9 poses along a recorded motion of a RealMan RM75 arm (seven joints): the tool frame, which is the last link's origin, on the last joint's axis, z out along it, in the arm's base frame.
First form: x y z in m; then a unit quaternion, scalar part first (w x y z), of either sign.
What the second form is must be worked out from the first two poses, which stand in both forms.
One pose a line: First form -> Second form
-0.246 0.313 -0.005 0.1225 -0.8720 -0.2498 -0.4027 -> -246 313 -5 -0.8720 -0.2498 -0.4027 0.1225
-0.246 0.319 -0.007 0.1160 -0.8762 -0.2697 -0.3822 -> -246 319 -7 -0.8762 -0.2697 -0.3822 0.1160
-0.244 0.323 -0.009 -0.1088 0.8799 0.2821 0.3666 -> -244 323 -9 -0.8799 -0.2821 -0.3666 0.1088
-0.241 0.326 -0.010 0.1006 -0.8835 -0.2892 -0.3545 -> -241 326 -10 -0.8835 -0.2892 -0.3545 0.1006
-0.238 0.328 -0.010 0.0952 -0.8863 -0.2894 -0.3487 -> -238 328 -10 -0.8863 -0.2894 -0.3487 0.0952
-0.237 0.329 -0.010 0.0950 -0.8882 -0.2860 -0.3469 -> -237 329 -10 -0.8882 -0.2860 -0.3469 0.0950
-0.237 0.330 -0.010 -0.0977 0.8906 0.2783 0.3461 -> -237 330 -10 -0.8906 -0.2783 -0.3461 0.0977
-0.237 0.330 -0.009 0.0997 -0.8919 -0.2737 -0.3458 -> -237 330 -9 -0.8919 -0.2737 -0.3458 0.0997
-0.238 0.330 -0.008 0.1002 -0.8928 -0.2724 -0.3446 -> -238 330 -8 -0.8928 -0.2724 -0.3446 0.1002
